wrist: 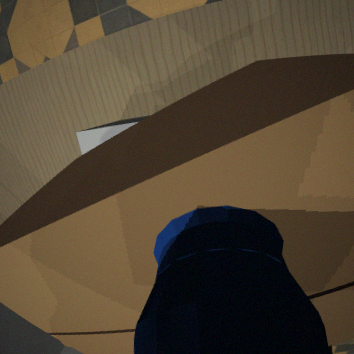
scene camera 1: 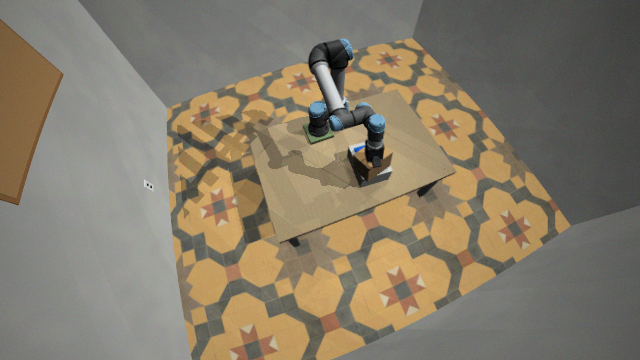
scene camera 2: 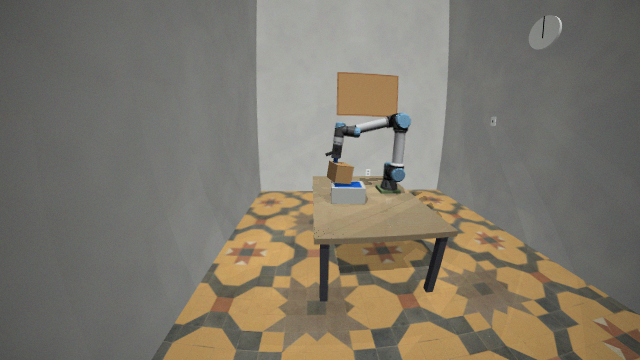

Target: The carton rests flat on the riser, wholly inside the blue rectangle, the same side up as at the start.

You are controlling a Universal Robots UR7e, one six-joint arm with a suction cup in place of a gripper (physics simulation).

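Where they show: hand, tool point: [wrist: 214,225]; arm's base, link origin: [scene camera 1: 318,128] [scene camera 2: 388,187].
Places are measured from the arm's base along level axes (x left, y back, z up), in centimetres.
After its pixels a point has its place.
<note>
The brown carton [scene camera 1: 369,166] @[x 15.1, y -51.7, z 25.4 cm] [scene camera 2: 340,172] @[x 30.2, y -44.8, z 20.2 cm] [wrist: 165,185] @[x 19.5, y -50.9, z 25.5 cm] hangs from my suction gripper [scene camera 1: 375,159] @[x 18.6, y -48.7, z 23.9 cm] [scene camera 2: 336,160] [wrist: 218,215], which is shut on its top face. In scene camera 2 the carton is tilted and sits over the left part of the white riser [scene camera 2: 348,194] @[x 33.2, y -38.7, z 4.8 cm] [scene camera 1: 376,179] @[x 23.7, y -51.3, z 3.4 cm] [wrist: 97,140] @[x 30.9, y -49.8, z 9.5 cm]; whether its lowest edge touches the riser I cannot tell. The carton is turned relative to the riser. The blue rectangle [scene camera 1: 359,148] @[x 19.2, y -30.1, z 9.5 cm] [scene camera 2: 354,184] @[x 23.5, y -33.6, z 9.5 cm] shows beside and under the carton, which hides much of it. In the wrist view a white corner of the riser shows past the carton's edge.
The riser stands on a wooden table [scene camera 1: 310,200] @[x -19.4, y -50.9, z -2.5 cm] [scene camera 2: 380,220] @[x 60.3, y -20.1, z -2.5 cm] [wrist: 60,115] @[x 44.8, y -53.5, z -2.5 cm]. The arm's base stands on a green plate [scene camera 1: 313,139] @[x -6.1, y -8.2, z 0.1 cm] [scene camera 2: 382,190] @[x 6.8, y -7.3, z -0.4 cm] behind the riser, toward the table's other side. The forearm reaches over the table from the base.
</note>
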